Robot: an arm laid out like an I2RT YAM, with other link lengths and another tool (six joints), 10 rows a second.
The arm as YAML. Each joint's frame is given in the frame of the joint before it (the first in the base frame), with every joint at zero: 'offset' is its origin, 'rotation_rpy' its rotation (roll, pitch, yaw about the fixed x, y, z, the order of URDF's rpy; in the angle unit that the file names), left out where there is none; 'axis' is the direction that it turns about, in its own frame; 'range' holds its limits. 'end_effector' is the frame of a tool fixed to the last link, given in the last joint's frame.
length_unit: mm
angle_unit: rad
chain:
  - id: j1
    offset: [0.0, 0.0, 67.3]
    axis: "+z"
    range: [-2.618, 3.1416]
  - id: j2
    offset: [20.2, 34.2, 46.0]
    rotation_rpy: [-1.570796, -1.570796, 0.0]
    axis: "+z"
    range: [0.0, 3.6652]
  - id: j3
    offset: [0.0, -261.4, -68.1]
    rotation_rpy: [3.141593, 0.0, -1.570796]
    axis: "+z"
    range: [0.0, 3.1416]
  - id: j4
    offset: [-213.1, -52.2, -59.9]
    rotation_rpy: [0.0, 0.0, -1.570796]
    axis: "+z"
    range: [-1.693, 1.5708]
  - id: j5
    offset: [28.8, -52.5, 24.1]
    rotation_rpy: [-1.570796, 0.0, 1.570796]
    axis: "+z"
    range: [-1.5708, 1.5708]
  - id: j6
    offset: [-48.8, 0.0, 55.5]
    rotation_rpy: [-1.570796, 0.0, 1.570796]
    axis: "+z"
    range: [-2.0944, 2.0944]
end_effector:
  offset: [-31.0, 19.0, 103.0]
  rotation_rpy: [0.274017, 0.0, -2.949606]
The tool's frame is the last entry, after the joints.
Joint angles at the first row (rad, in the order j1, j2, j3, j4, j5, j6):
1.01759, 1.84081, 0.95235, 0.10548, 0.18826, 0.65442
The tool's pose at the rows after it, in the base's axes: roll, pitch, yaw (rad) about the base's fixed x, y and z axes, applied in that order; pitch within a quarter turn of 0, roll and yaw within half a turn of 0; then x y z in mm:
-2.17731 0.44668 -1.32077 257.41 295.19 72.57
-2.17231 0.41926 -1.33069 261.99 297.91 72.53
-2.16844 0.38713 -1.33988 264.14 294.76 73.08
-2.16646 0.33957 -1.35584 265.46 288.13 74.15
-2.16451 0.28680 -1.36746 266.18 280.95 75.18
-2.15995 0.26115 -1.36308 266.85 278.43 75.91
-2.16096 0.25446 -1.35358 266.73 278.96 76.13
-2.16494 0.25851 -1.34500 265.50 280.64 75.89
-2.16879 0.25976 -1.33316 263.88 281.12 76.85
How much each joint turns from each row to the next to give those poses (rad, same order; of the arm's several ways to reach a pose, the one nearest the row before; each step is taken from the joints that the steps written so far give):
0.00113, 0.02479, 0.02899, -0.01107, 0.01640, 0.00076
0.00344, 0.02559, 0.03818, -0.02746, 0.02709, -0.00496
0.00038, 0.00533, 0.01294, -0.02555, 0.02593, -0.00954
0.00154, 0.00036, 0.01070, -0.04048, 0.03778, -0.00990
0.00189, -0.00037, 0.00800, -0.04117, 0.03775, -0.01413
0.00001, -0.00037, 0.00152, -0.01218, 0.01413, -0.01640
-0.00002, -0.00002, 0.00192, -0.00385, -0.00307, -0.01069
0.00193, -0.00078, -0.00003, 0.00039, -0.00914, -0.00266
0.00076, -0.00758, -0.00339, -0.00343, -0.01029, -0.00763

